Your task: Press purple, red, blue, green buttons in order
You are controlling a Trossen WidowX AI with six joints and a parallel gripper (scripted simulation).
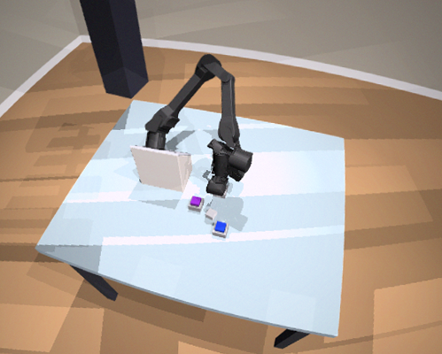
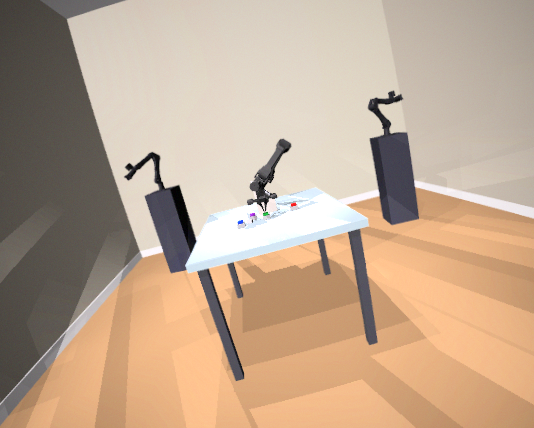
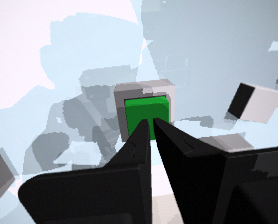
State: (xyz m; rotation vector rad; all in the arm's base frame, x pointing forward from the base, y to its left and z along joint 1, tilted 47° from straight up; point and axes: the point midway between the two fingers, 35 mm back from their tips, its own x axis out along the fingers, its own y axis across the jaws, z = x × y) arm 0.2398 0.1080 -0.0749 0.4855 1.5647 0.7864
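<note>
My gripper tip is 10 mm above the green button. From my gripper tip the other things lie so: small white block 110 mm to the right, 30 mm below, 10 mm ahead; blue button 160 mm to the right, 60 mm ahead, 10 mm below; purple button 90 mm to the right, 60 mm behind, 10 mm below.
</note>
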